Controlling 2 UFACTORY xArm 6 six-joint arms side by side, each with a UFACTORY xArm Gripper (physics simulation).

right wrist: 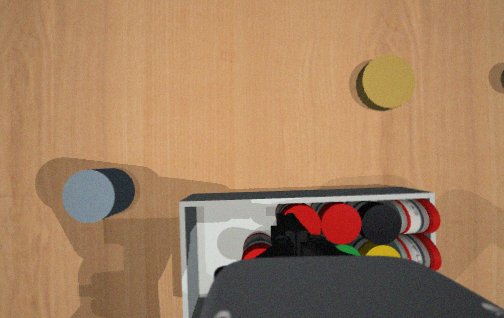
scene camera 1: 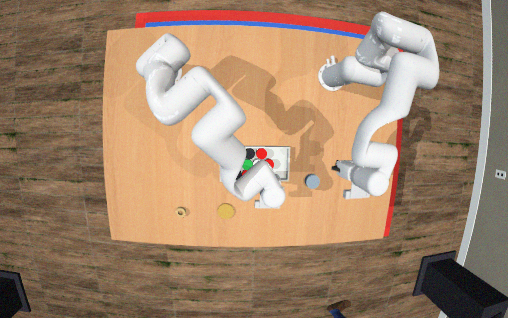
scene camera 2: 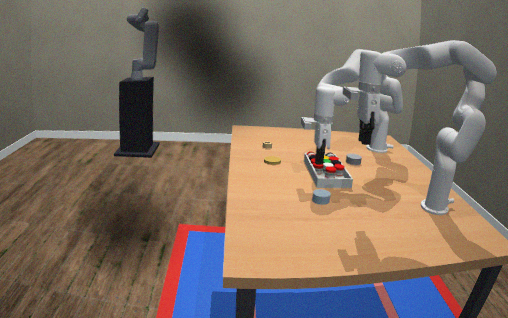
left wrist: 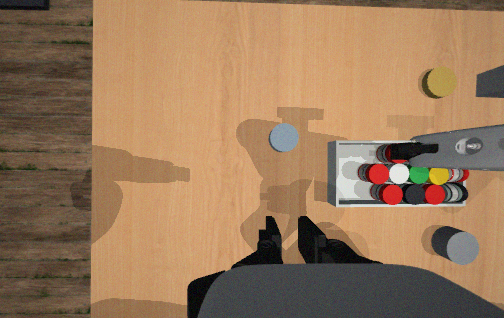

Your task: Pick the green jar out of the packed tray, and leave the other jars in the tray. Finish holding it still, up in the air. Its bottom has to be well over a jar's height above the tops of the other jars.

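Observation:
The green jar stands in the tray, between the white jar and the yellow jar. Red and black jars stand beside that row. My right gripper is shut and empty, its fingertips low over the red jars beside the green jar's row. In the right wrist view its body hides part of the green lid. My left gripper is open and empty, high above the table beside the tray.
A blue-grey cylinder stands near the tray's open end. A grey cylinder stands behind the tray. A yellow disc and a small ring-shaped piece lie in front.

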